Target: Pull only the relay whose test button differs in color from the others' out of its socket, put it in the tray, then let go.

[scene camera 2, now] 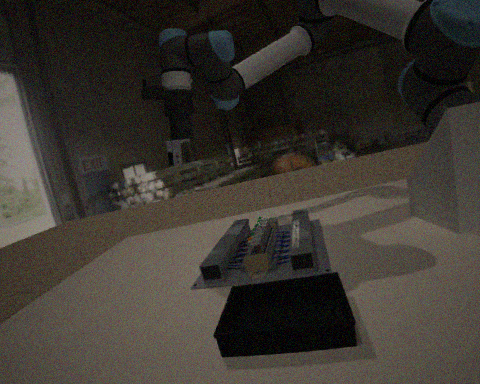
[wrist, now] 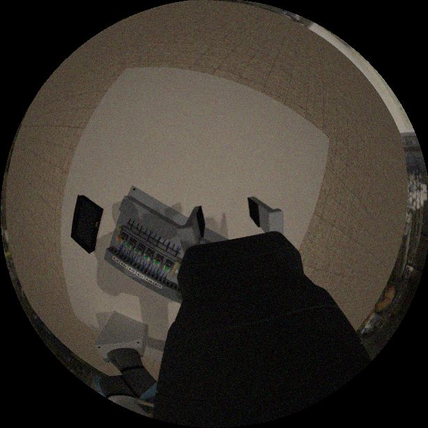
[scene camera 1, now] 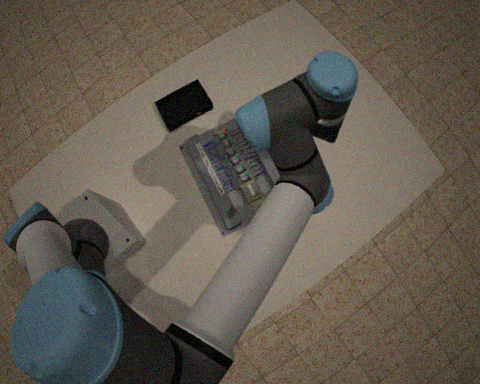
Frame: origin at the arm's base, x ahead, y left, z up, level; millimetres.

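Where they show: gripper, fingertip midpoint: [scene camera 2: 175,165]; arm's base, link origin: [scene camera 2: 472,137] [scene camera 1: 82,242].
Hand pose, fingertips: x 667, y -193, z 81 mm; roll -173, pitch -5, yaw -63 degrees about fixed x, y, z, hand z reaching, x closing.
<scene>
Each offset is from my fingertips to the centre of the thing. Level surfaces: height alone.
The relay with the orange button @(dx -163, dy +209, dz -196 mm) [scene camera 1: 223,131] [wrist: 121,237] sits in its socket at the row's tray-side end; orange also shows faintly in scene camera 2. The other relays @(dx -183, dy +124, dz -196 mm) [scene camera 1: 235,159] [wrist: 149,254] show green buttons and stand in one row on the grey panel @(dx -187, dy +104, dz -238 mm) [scene camera 1: 202,186] [scene camera 2: 320,250] [wrist: 131,194]. The black tray @(dx -185, dy +389, dz -226 mm) [scene camera 1: 184,105] [scene camera 2: 287,345] [wrist: 86,222] lies beside the panel, and no relay shows in it. My gripper [scene camera 2: 176,161] [wrist: 225,210] is open and empty, high above the table, off the panel's far side from the arm base. Its fingertips are hidden in scene camera 1.
Grey wire ducts @(dx -102, dy +85, dz -221 mm) [scene camera 2: 227,250] @(dx -272, dy +124, dz -221 mm) [scene camera 2: 302,240] flank the relay row, with blue wires between. The arm's grey base block [scene camera 1: 107,220] [scene camera 2: 445,175] [wrist: 122,330] stands on the pale table @(dz -243 mm) [scene camera 1: 400,165]. The forearm covers the panel's lower right corner in scene camera 1.
</scene>
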